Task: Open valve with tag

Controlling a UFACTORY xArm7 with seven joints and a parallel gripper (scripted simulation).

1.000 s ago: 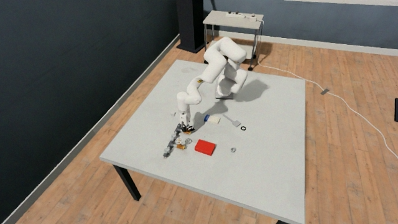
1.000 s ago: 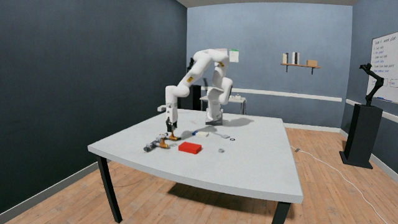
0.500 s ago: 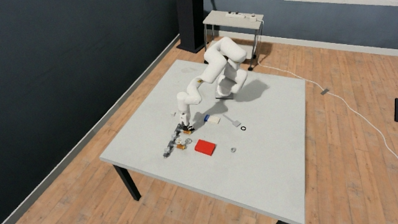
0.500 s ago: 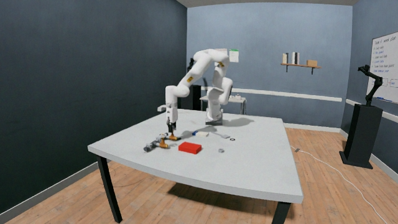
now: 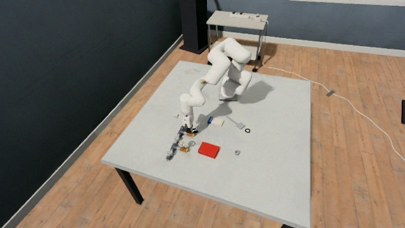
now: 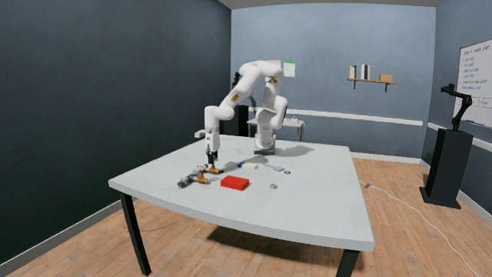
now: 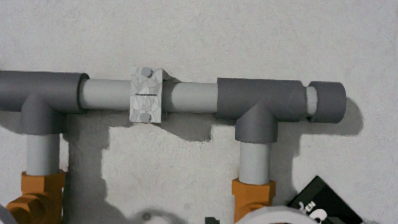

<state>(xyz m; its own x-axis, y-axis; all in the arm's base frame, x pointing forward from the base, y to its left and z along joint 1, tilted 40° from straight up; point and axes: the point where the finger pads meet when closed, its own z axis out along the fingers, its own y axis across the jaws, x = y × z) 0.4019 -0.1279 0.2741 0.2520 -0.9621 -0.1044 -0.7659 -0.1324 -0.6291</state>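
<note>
Now: hand 9 cm above the black tag, 4 cm past it and 1 cm to the left of it. Also, from my hand: red block: 18 cm to the left, 7 cm below, 4 cm ahead; then grey nut: 35 cm to the left, 8 cm below, 4 cm behind; then blue box: 21 cm behind, 9 cm to the left, 8 cm below.
</note>
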